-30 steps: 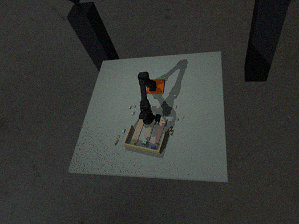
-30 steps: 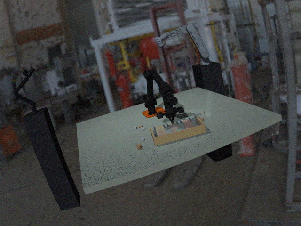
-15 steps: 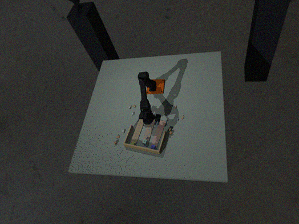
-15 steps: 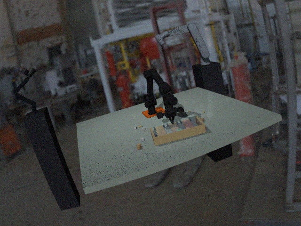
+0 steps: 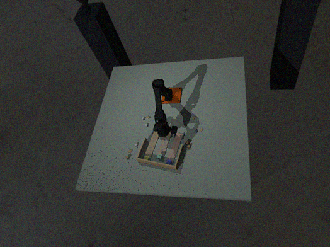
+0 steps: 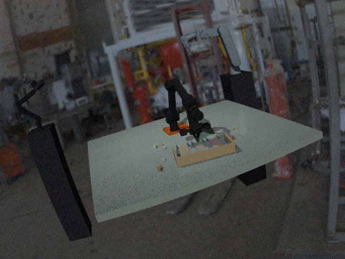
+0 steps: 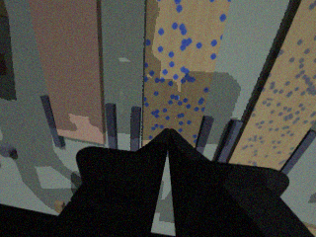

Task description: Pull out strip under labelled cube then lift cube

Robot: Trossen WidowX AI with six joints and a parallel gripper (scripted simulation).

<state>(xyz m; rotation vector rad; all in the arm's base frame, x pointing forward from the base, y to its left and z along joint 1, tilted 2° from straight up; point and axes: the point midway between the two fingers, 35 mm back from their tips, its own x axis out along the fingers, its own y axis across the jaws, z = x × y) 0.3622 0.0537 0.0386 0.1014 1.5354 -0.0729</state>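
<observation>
Now: the pink strip 11 cm ahead of my gripper tip and 8 cm to the left of it.
</observation>
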